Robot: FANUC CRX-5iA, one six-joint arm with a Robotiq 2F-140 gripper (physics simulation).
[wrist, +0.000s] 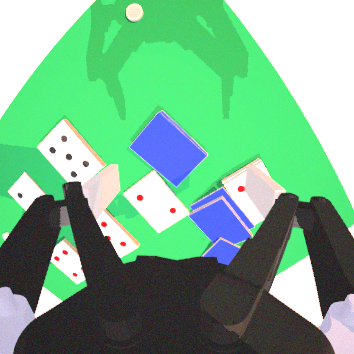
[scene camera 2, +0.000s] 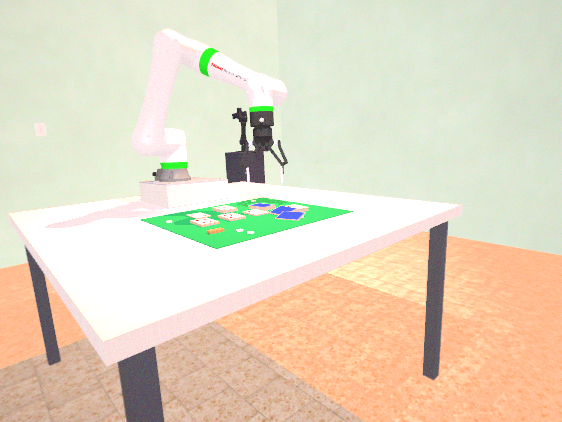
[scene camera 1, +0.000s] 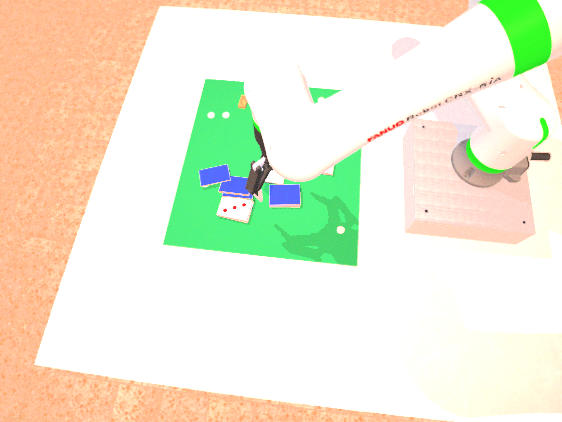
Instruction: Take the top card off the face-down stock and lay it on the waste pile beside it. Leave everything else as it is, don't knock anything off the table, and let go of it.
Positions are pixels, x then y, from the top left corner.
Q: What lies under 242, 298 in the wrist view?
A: My gripper.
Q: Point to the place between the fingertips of my gripper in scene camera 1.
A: At 277, 182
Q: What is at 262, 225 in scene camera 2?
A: A green mat.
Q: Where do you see a green mat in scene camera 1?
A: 308, 233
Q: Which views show my gripper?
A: The wrist view, scene camera 2 and scene camera 1: all of them.
